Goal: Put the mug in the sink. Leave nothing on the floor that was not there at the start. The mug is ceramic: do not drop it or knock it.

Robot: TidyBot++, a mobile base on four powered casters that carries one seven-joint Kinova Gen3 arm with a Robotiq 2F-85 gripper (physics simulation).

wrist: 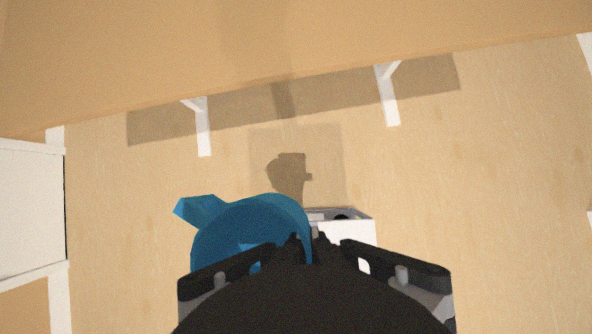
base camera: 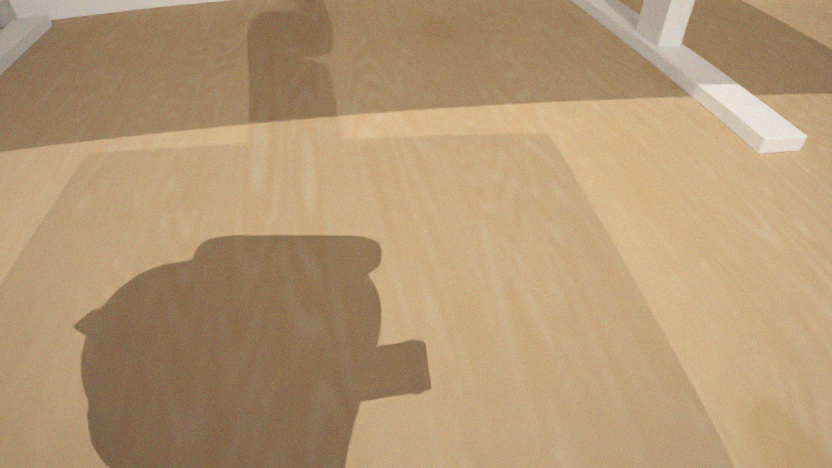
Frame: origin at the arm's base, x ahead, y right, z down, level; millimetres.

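Seen in the pictures: gripper, fingertip midpoint: (wrist: 308, 236).
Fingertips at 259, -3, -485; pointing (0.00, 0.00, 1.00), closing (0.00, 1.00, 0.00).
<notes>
A point is followed by its place in that frame, as x, y, z.
The blue mug (wrist: 250, 220) @[273, -70, -462] is in the lower middle of the wrist view, its open top facing the camera and its handle pointing to the upper left. My gripper (wrist: 308, 236) @[259, -3, -485] is shut on the mug's right-hand wall at the rim. The mug hangs well above the floor. The lower part of the mug is hidden behind the fingers. The mug and the gripper do not show in the base camera view. The sink does not show in either view.
A wooden table top (wrist: 300, 30) @[648, 7, -323] crosses the top of the wrist view, with white feet (wrist: 202, 132) (base camera: 750, 113) below it. A white cabinet or shelf unit (wrist: 30, 210) @[231, -1792, 232] stands at the left. A white box-like body (wrist: 347, 230) @[113, 143, 14] shows just right of the mug. Shadows lie on the wooden floor (base camera: 727, 261) @[431, 356, 396].
</notes>
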